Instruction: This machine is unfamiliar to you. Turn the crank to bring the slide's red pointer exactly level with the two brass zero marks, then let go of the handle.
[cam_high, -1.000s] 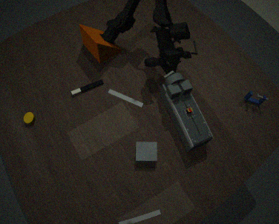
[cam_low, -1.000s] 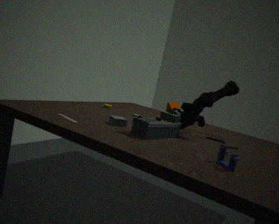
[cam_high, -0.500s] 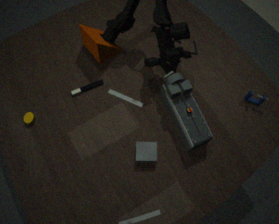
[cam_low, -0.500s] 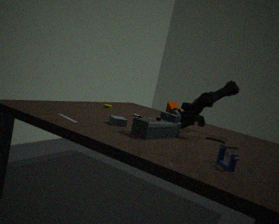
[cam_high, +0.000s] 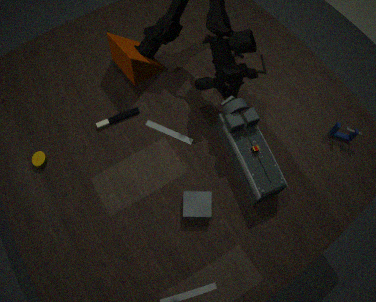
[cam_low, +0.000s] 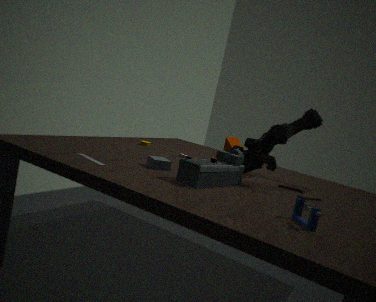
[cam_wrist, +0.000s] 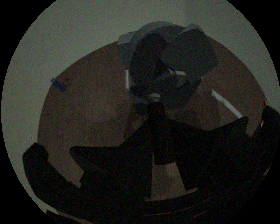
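The red pointer lies 160 mm ahead of my gripper tip, 50 mm to the right of it and 40 mm above it. Also, from my gripper tip: grey block 200 mm ahead, 250 mm to the right, 20 mm below; yellow disc 150 mm behind, 600 mm to the right, 30 mm below; black-and-white marker 150 mm behind, 330 mm to the right, 40 mm below.
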